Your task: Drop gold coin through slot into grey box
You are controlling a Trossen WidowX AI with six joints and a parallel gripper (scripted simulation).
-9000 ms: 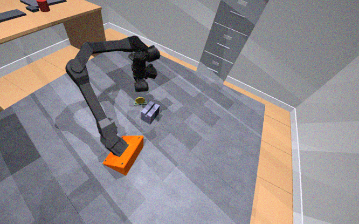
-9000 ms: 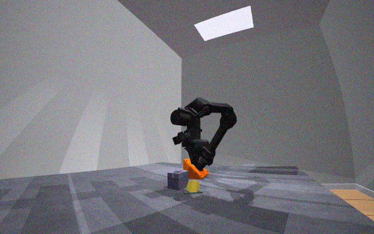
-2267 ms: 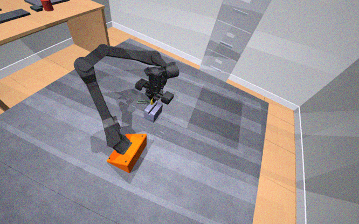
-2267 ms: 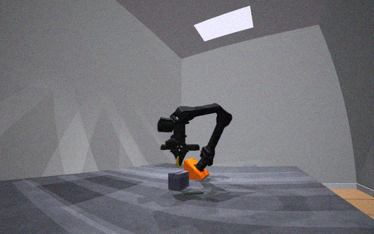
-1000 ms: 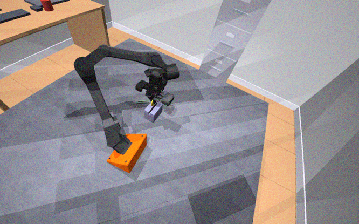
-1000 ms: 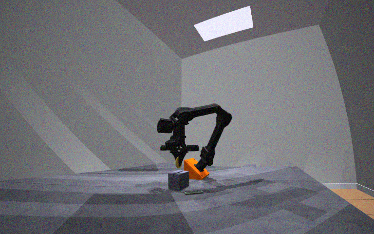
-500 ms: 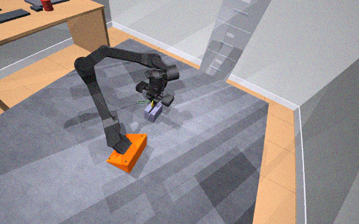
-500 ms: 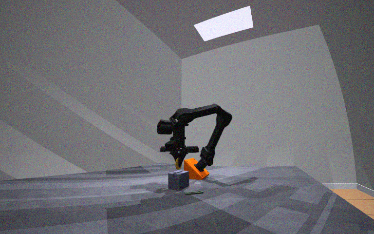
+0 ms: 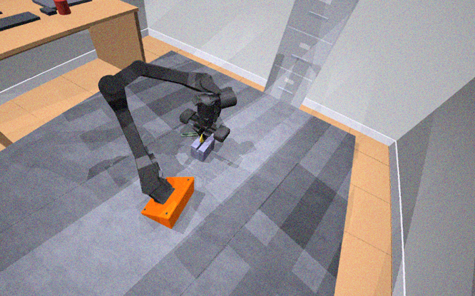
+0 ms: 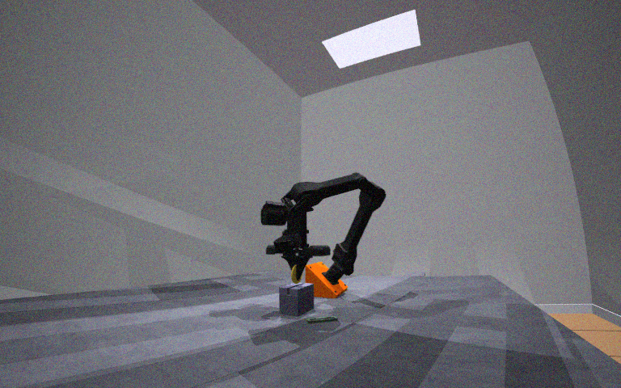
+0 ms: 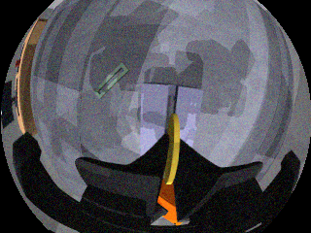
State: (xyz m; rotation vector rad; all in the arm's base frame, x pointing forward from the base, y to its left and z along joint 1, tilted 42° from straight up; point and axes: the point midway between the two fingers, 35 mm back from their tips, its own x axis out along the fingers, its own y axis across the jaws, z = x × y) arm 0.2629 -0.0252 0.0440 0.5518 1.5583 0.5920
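My gripper tip is now 2 cm below the gold coin.
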